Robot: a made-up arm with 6 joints. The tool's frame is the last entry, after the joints.
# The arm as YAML. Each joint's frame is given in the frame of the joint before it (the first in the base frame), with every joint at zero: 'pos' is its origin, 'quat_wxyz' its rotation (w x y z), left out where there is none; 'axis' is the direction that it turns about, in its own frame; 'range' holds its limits. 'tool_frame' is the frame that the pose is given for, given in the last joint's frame.
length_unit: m
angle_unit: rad
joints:
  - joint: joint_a
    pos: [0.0, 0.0, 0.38]
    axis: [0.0, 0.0, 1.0]
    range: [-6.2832, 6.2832]
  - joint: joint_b
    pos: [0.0, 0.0, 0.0]
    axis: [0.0, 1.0, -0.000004]
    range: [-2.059, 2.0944]
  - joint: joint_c
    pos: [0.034, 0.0, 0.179]
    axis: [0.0, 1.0, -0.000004]
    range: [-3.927, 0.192]
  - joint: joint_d
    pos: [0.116, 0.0, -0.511]
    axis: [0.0, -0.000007, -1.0]
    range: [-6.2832, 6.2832]
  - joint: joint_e
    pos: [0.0, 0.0, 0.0]
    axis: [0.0, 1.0, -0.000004]
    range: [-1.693, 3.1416]
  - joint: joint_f
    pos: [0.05, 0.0, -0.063]
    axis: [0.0, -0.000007, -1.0]
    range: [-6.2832, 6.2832]
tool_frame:
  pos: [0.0, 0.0, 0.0]
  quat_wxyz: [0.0, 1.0, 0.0, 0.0]
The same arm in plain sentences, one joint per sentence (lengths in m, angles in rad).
The arm has six revolute joints in a row. What follows holds with every joint at zero, and every direction is one of the base frame's. Joint 1 is mounted 0.38 m along +z from the base frame's origin and turns about +z, from -6.2832 to 6.2832 rad. Joint 2 is mounted at the same point as joint 1 and turns about +y, from -2.059 to 2.0944 rad. Joint 3 is mounted 0.034 m along +x and 0.179 m along +z from joint 2 and turns about +y, from -3.927 to 0.192 rad. Joint 4 is mounted 0.116 m along +x and 0.511 m along -z from joint 3 and turns about -z, from -6.2832 to 6.2832 rad. Joint 5 is mounted at the same point as joint 4 and turns about +y, from -1.693 to 3.1416 rad. Joint 6 is mounted 0.05 m along +x and 0.063 m along -z from joint 5 and turns about -z, from -6.2832 to 6.2832 rad. The tool frame, which is the frame that the pose is given for, is mounted at the same point as joint 6; its axes are the base frame's turned by roll 3.1416, pitch 0 and yaw 0 rad (as in URDF: about the fixed x, then y, then z).
